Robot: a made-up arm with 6 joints.
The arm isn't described. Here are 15 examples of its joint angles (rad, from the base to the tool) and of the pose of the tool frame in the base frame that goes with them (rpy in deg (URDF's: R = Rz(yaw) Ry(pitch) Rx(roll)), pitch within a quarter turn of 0, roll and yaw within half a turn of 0; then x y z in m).
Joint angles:
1: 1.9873 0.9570 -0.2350 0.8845 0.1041 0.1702
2: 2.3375 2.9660 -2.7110 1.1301 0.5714 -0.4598
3: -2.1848 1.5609 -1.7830 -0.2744 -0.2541 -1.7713
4: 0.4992 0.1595 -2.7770 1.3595 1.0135 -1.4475
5: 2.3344 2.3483 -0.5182 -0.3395 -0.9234 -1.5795
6: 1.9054 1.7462 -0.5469 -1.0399 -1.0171 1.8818
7: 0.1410 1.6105 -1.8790 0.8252 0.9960 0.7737
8: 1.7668 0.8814 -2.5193 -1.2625 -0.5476 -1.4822
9: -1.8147 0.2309 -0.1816 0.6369 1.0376 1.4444
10: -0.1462 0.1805 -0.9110 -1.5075 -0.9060 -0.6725
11: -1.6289 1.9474 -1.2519 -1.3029 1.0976 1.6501
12: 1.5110 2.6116 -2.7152 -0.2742 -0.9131 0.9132
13: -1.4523 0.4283 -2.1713 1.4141 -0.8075 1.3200
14: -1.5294 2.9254 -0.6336 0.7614 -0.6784 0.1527
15: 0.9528 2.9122 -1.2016 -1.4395 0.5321 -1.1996
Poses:
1: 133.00 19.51 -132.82 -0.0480 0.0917 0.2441
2: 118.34 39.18 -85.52 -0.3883 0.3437 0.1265
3: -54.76 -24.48 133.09 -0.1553 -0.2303 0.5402
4: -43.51 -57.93 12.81 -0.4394 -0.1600 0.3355
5: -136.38 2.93 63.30 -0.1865 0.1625 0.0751
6: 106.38 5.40 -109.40 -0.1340 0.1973 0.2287
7: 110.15 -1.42 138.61 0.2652 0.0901 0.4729
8: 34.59 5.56 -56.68 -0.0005 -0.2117 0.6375
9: 142.70 -32.27 -5.21 0.0454 0.0038 0.2234
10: -21.72 -58.59 -99.50 -0.0912 0.0803 0.4325
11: -142.70 55.22 55.10 -0.0903 -0.3074 0.2600
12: 11.51 28.15 135.11 0.0096 0.4624 0.3875
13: -50.16 3.74 78.05 -0.0964 0.3012 0.5334
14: -157.15 13.42 51.15 -0.0299 -0.1584 -0.0527
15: 149.91 -7.89 28.74 0.1848 0.1869 -0.0731
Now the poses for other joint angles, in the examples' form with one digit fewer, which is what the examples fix.
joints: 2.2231 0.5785 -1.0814 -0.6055 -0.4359 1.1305
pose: 10.4 36.3 167.9 -0.013 -0.017 0.519
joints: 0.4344 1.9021 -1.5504 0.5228 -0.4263 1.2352
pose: 83.7 -9.7 104.0 0.357 0.146 0.373
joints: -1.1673 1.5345 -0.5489 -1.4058 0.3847 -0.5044
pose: -149.9 -28.1 -152.7 0.050 -0.196 0.224
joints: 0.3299 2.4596 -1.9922 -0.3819 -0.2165 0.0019
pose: -117.2 67.2 -91.8 0.459 0.164 0.230
